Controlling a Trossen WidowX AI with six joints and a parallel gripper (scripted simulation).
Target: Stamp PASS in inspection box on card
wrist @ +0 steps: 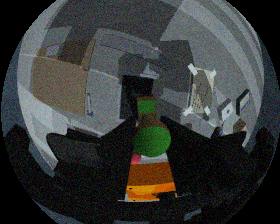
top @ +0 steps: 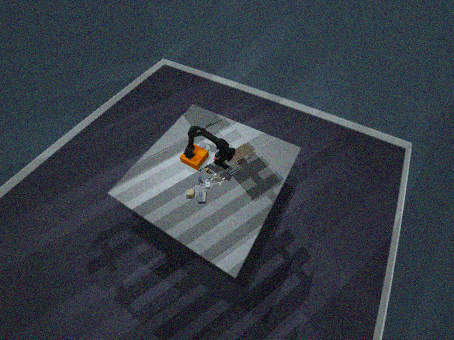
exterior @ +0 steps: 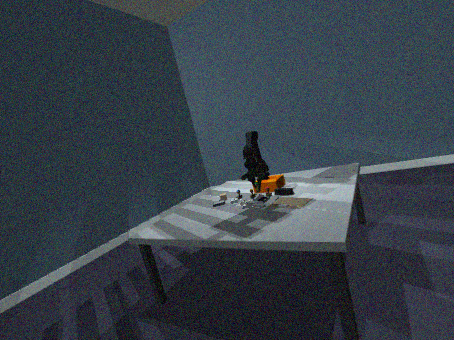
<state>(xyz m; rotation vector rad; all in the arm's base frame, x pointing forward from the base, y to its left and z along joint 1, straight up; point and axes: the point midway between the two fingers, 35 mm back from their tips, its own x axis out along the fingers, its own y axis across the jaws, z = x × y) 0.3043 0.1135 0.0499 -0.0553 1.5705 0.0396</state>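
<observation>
My gripper tip is 12 cm to the left of the white card, 9 cm above it and 2 cm short of it. Round my gripper tip: dark rectangular pad 9 cm below, 1 cm to the left; then green-knob stamp right at my gripper tip; then red-knobbed stamp 10 cm behind, 7 cm below, 1 cm to the left.
</observation>
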